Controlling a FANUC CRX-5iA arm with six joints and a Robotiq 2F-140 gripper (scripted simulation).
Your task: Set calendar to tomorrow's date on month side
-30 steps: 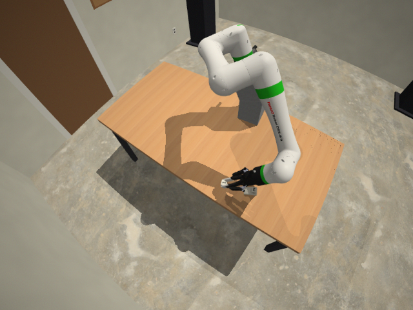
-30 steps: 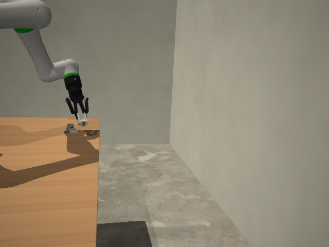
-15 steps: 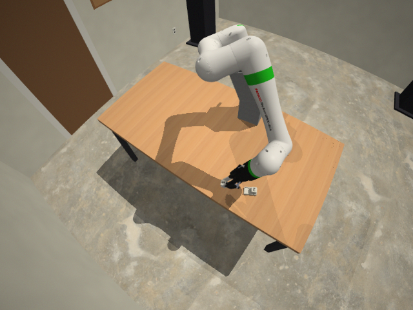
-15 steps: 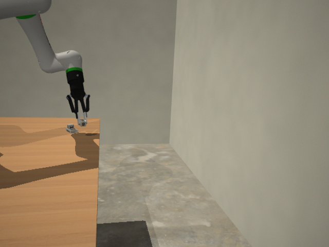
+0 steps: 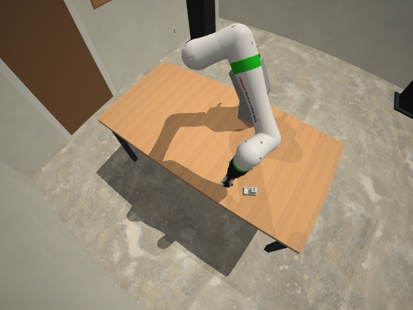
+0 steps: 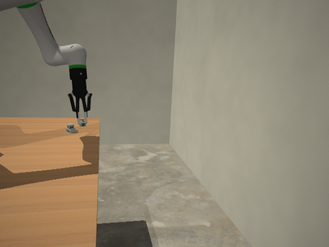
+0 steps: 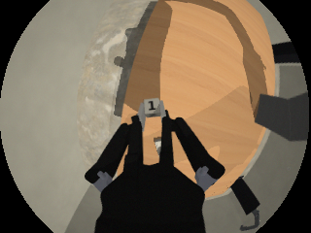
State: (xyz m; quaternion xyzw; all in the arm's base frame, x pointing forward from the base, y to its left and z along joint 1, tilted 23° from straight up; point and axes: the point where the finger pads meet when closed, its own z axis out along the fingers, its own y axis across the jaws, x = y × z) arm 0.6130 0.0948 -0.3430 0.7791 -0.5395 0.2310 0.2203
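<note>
Right now my hand is 3 cm above the white date cube and 1 cm to the left of it. From my hand the other things lie so: calendar tray (14 cm to the left, 10 cm below, 7 cm behind).
</note>
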